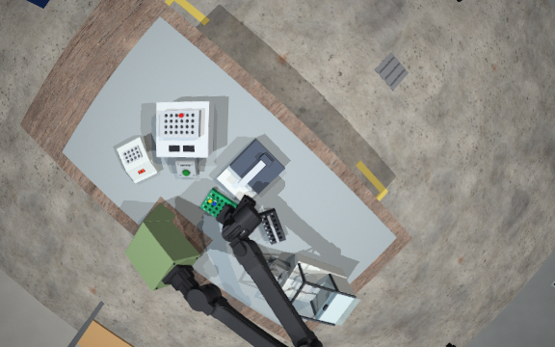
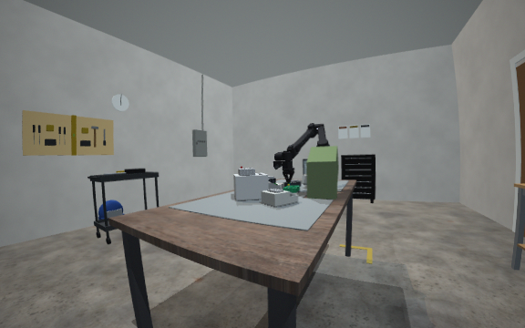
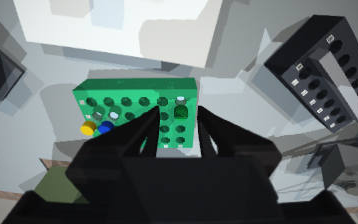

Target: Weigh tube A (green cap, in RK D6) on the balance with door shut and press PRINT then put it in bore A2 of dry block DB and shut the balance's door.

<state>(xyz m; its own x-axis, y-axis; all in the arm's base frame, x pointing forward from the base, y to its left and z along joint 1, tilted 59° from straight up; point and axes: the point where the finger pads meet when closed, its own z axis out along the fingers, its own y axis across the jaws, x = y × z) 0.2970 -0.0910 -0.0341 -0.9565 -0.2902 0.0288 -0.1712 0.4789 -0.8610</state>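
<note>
Now: hand 3 cm above the green-capped tube. Round my hand: magnet block MG (16 cm to the right, 4 cm below, 4 cm ahead); then white print key (29 cm to the right, 8 cm behind, 1 cm above); then green tube rack RK (4 cm to the left, 4 cm below, 4 cm behind).
</note>
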